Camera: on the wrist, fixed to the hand. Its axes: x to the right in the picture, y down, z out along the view.
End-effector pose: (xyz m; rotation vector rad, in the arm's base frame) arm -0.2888 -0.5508 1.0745 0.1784 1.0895 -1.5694
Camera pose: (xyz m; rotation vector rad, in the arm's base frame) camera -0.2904 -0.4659 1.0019 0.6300 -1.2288 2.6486
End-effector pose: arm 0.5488 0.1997 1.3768 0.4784 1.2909 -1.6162
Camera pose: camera 0.5673 0.2980 1.3269 0.4924 -1.5444 2.3498
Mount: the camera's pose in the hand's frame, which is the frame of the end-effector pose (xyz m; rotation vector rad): -0.0126 0.0453 -0.1014 0.0475 0.1396 -1.5198
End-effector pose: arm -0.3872 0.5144 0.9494 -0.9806 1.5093 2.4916
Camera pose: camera -0.3449 0.4114 0.9594 -1.4593 0.3649 1.2532
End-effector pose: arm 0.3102 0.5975 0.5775 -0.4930 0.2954 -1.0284
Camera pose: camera 0.2913 0.6021 0.4674 -0.5822 -0.0466 -2.5429
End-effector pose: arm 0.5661 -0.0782 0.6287 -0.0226 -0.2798 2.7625
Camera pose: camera 0.5671 -0.1048 0.5201 0.0095 -0.0953 1.2468
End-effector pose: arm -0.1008 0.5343 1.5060 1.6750 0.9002 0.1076
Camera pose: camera -0.1390 0.6059 1.5828 0.6600 2.0363 -0.8275
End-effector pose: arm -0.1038 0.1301 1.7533 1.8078 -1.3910 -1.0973
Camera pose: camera -0.0372 0.1276 1.8430 -2.6981 -0.3054 1.3748
